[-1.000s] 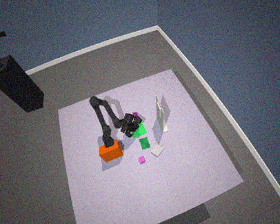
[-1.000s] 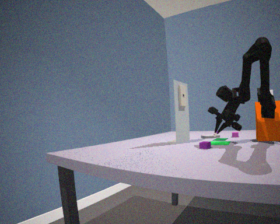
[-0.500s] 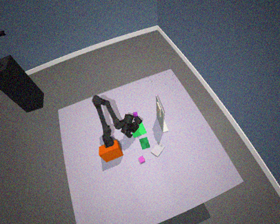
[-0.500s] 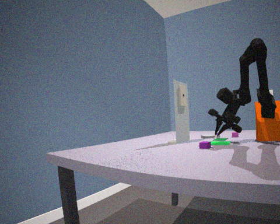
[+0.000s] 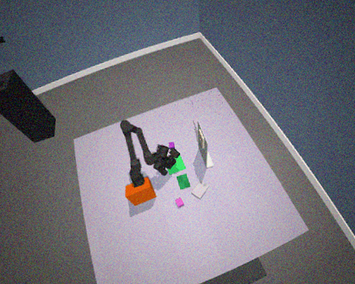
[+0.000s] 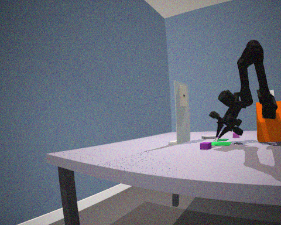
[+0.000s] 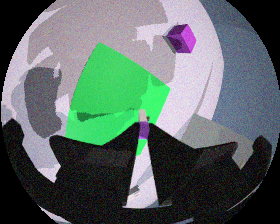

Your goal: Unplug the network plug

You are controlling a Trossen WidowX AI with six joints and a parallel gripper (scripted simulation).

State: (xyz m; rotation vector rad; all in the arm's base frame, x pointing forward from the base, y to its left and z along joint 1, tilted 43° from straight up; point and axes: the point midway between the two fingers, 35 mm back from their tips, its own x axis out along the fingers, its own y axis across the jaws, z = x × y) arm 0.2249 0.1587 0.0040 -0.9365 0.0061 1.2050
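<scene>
Now: the green marked square 10 mm behind my gripper tip and 30 mm below it. The rest, counted from my gripper tip: upright white panel: 200 mm ahead, 20 mm to the right, 120 mm above; then purple plug: right at my gripper tip.
</scene>
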